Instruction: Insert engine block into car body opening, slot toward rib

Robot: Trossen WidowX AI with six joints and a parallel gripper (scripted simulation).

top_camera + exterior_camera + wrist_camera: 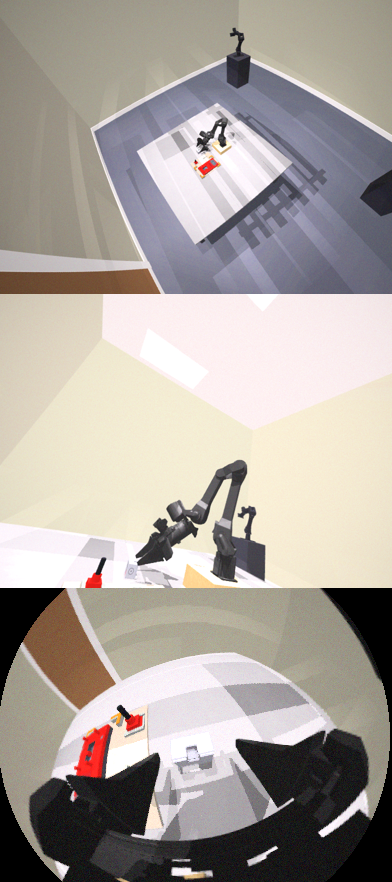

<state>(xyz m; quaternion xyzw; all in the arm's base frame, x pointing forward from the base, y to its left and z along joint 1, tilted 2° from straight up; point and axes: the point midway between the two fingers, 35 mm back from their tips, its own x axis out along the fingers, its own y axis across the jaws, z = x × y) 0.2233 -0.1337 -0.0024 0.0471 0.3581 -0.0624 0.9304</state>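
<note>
The grey engine block lies 1 cm ahead of my gripper tip, 1 cm to the left of it and 1 cm below it.
</note>
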